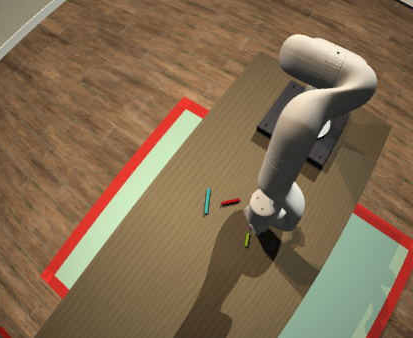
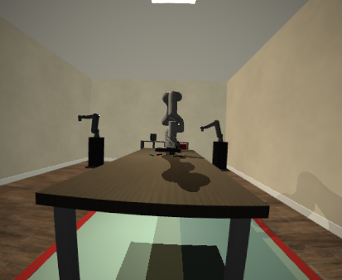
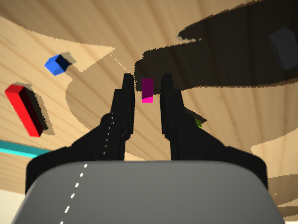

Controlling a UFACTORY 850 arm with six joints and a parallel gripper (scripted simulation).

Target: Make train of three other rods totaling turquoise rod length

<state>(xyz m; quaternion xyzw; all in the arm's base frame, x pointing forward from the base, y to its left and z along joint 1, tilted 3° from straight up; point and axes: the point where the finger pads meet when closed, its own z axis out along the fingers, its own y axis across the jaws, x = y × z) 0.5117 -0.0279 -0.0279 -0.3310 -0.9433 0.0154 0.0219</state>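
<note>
My gripper is now 3 cm above the magenta rod and 1 cm short of it. Also, from my hand: grey rod (10 cm to the left, 4 cm ahead, 3 cm below); then blue rod (6 cm behind, 4 cm to the right, 3 cm below); then lime rod (6 cm ahead, 3 cm below).
</note>
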